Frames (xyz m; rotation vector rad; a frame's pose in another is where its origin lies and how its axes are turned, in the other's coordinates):
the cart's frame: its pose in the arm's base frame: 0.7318 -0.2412 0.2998 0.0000 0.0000 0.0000
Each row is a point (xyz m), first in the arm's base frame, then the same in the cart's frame.
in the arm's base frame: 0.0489 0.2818 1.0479
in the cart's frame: -0.6829 0.5230 0.7481
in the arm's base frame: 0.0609 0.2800 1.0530
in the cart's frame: -0.6709 0.5212 0.7532
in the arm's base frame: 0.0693 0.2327 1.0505
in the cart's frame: -0.6625 0.4739 0.7507
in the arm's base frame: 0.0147 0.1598 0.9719
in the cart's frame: -0.7171 0.4010 0.6721
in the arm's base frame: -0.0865 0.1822 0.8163
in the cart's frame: -0.8183 0.4234 0.5165
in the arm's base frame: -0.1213 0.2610 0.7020
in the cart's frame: -0.8531 0.5022 0.4022
